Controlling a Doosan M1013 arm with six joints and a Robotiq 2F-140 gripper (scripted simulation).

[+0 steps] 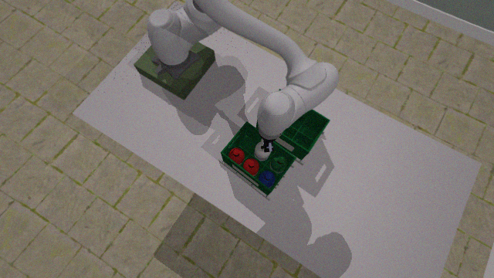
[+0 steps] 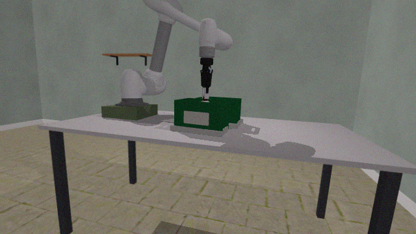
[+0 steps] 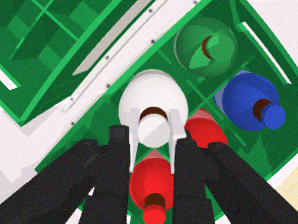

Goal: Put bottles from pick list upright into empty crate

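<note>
The white-capped bottle lies 8 cm below my hand. From my hand the other things lie so: green-capped bottle: 13 cm below, 9 cm ahead, 1 cm to the left; pick list: 34 cm to the left, 21 cm below, 4 cm ahead; blue bottle: 13 cm below, 9 cm ahead, 8 cm to the right.
</note>
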